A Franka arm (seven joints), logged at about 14 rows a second.
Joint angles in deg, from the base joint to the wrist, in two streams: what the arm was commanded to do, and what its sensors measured. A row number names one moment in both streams.
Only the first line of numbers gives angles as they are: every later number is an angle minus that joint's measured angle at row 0.
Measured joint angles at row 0: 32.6 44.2 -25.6 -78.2 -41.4 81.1 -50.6
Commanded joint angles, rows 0 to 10: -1.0 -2.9 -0.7 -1.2 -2.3 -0.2 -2.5; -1.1 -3.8 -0.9 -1.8 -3.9 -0.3 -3.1; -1.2 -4.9 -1.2 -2.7 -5.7 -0.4 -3.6; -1.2 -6.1 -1.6 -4.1 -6.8 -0.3 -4.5; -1.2 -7.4 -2.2 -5.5 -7.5 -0.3 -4.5; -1.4 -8.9 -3.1 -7.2 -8.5 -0.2 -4.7; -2.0 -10.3 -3.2 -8.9 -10.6 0.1 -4.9; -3.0 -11.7 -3.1 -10.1 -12.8 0.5 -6.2; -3.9 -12.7 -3.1 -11.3 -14.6 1.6 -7.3; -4.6 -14.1 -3.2 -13.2 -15.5 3.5 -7.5; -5.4 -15.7 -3.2 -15.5 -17.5 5.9 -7.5
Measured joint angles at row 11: -4.2 -10.4 -4.1 -8.9 -13.8 1.7 -6.8
